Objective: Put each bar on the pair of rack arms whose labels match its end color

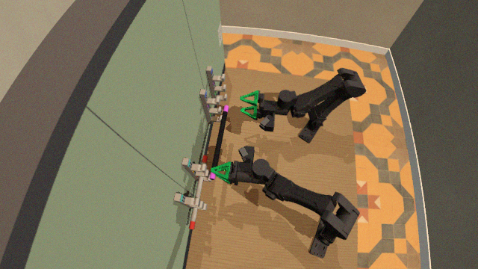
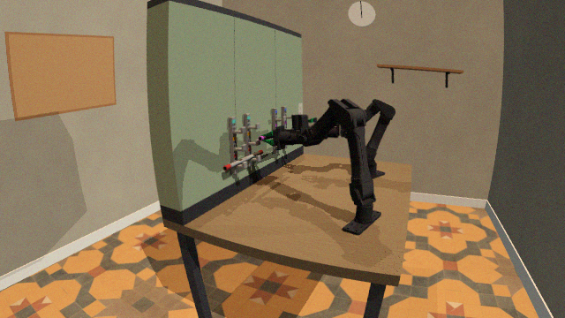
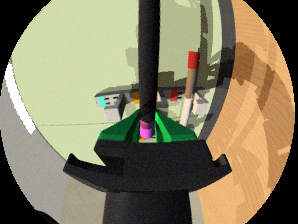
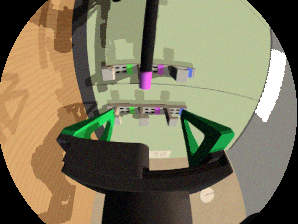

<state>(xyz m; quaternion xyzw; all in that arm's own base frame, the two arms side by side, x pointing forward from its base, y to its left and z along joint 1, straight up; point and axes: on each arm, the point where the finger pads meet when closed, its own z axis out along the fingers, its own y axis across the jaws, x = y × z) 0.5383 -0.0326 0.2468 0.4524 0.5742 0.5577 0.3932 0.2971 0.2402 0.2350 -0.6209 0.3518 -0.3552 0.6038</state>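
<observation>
My right hand is 17 cm to the right of the bar and 9 cm short of it. Also, from my right hand: green wall panel (24 cm ahead, 19 cm above, 17 cm to the left).
The bar is 13 cm to the right of my left hand, 2 cm behind it and 1 cm below it. From my left hand the other things lie so: green wall panel: 18 cm above, 14 cm ahead, 13 cm to the right.
</observation>
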